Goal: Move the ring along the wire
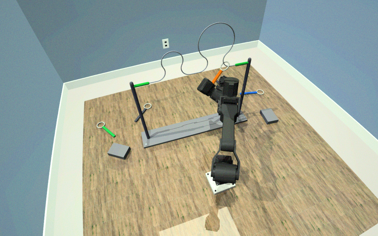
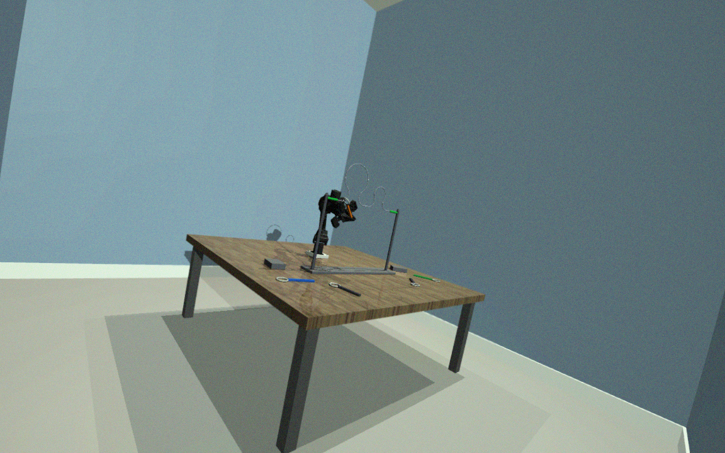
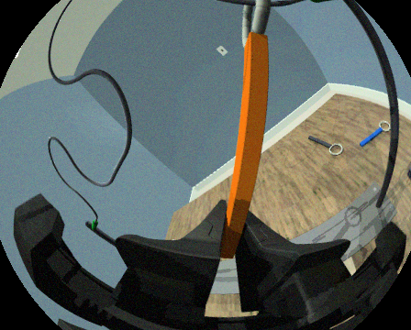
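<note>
My gripper tip is 7 cm to the left of the ring with orange handle and 6 cm below it.
</note>
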